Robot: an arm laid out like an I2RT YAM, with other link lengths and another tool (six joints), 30 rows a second.
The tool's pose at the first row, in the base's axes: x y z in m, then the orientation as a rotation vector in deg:
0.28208, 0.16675, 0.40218, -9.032, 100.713, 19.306
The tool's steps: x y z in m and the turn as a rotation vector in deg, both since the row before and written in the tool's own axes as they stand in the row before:
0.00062, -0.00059, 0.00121, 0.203, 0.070, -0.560
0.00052, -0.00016, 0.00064, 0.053, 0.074, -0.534
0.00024, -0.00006, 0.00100, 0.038, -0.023, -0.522
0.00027, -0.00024, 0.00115, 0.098, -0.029, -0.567
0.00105, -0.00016, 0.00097, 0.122, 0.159, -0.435
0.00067, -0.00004, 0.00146, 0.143, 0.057, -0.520
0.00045, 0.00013, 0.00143, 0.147, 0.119, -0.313
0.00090, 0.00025, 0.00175, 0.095, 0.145, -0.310
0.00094, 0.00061, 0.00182, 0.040, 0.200, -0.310
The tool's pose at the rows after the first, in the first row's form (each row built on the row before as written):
0.28325, 0.16661, 0.40128, -9.389, 100.737, 18.718
0.28378, 0.16669, 0.40064, -9.832, 100.746, 18.282
0.28468, 0.16695, 0.40021, -10.257, 100.657, 17.871
0.28577, 0.16709, 0.39971, -10.676, 100.562, 17.375
0.28651, 0.16728, 0.39849, -10.996, 100.673, 16.944
0.28775, 0.16770, 0.39756, -11.357, 100.672, 16.438
0.28896, 0.16826, 0.39686, -11.545, 100.761, 16.075
0.29034, 0.16903, 0.39567, -11.772, 100.870, 15.758
0.29168, 0.17016, 0.39444, -12.048, 101.027, 15.486

